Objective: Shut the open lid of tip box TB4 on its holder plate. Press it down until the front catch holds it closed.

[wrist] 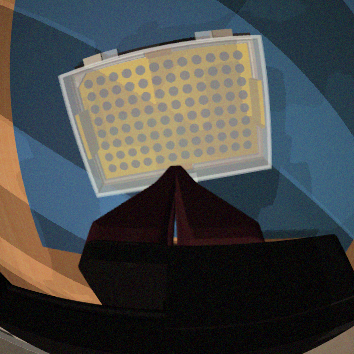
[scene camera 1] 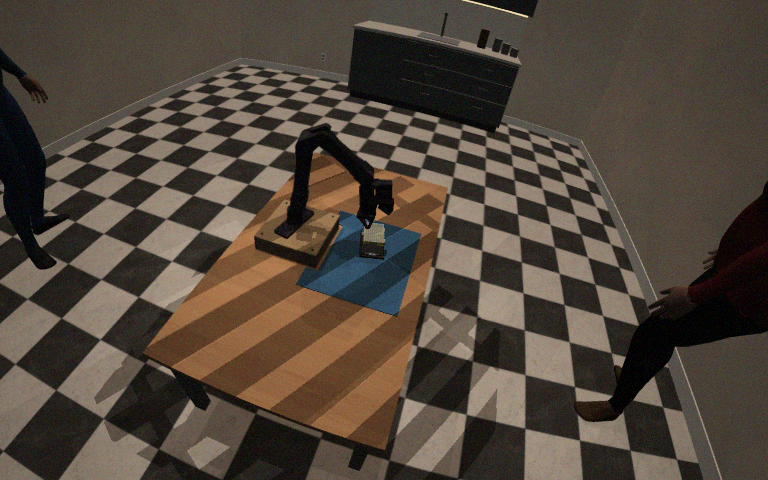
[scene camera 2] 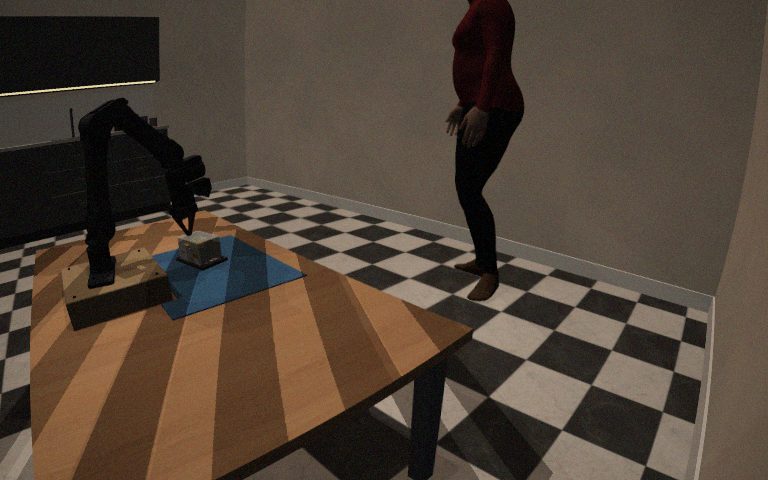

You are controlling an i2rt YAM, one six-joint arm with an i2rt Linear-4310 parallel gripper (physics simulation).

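Where they show: gripper, between the fingertips: (wrist: pixel 175 174) (scene camera 1: pixel 367 228) (scene camera 2: pixel 189 235); arm's base, origin of its link: (scene camera 1: pixel 294 222) (scene camera 2: pixel 103 272).
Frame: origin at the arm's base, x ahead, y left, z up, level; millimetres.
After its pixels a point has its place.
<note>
Tip box TB4 (scene camera 1: pixel 373 234) {x 312, y 121, z 7 mm} (scene camera 2: pixel 199 249) {x 296, y 67, z -8 mm} (wrist: pixel 167 107) {x 314, y 140, z 7 mm} stands on its dark holder plate (scene camera 1: pixel 373 255) {x 346, y 74, z -57 mm} (scene camera 2: pixel 217 262) {x 351, y 72, z -65 mm}. In the wrist view its clear lid lies over the yellow tip rack, with two hinge tabs along the far edge. The lid looks down or nearly down; whether the front catch holds is too small to tell. My gripper (scene camera 1: pixel 368 226) {x 281, y 126, z 19 mm} (scene camera 2: pixel 189 233) {x 281, y 126, z 19 mm} (wrist: pixel 175 174) {x 281, y 126, z 19 mm} is shut and empty. It points down at the lid's near edge, with the fingertips over or touching it; they hide the middle of that edge.
A blue mat (scene camera 1: pixel 351 283) {x 340, y -100, z -70 mm} (scene camera 2: pixel 254 277) {x 423, y -87, z -70 mm} (wrist: pixel 310 115) {x 341, y -4, z -70 mm} lies under the holder plate on the striped wooden table (scene camera 1: pixel 271 339) {x 237, y -466, z -73 mm} (scene camera 2: pixel 243 362) {x 275, y -459, z -73 mm}. The arm's thick wooden base (scene camera 1: pixel 294 237) {x 53, y -74, z -1 mm} (scene camera 2: pixel 116 297) {x 37, y -139, z -21 mm} stands beside the mat. People stand away from the table.
</note>
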